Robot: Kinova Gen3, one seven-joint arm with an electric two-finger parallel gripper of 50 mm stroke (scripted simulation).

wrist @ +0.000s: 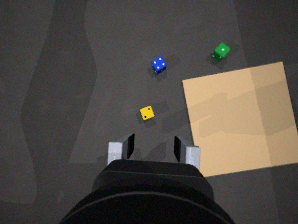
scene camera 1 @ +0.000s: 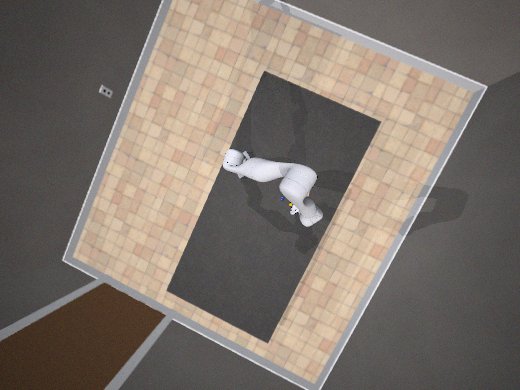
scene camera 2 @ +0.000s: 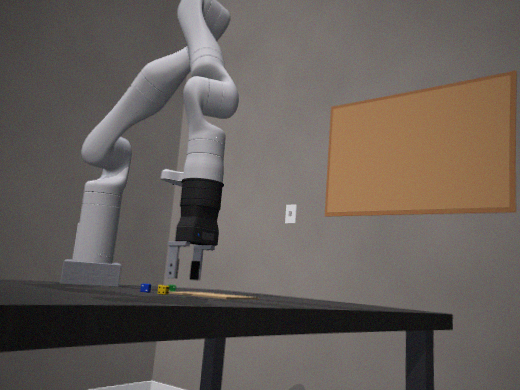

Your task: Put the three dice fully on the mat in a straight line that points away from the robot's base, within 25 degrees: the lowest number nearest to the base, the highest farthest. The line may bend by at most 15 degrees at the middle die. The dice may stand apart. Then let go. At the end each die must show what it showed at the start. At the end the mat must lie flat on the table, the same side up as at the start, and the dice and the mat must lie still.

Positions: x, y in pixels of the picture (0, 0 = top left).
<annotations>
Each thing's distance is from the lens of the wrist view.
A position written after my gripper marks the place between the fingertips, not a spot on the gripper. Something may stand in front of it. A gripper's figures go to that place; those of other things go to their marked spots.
my gripper (wrist: 154, 143): 0.19 m
mat (wrist: 236, 118): 0.24 m
</annotations>
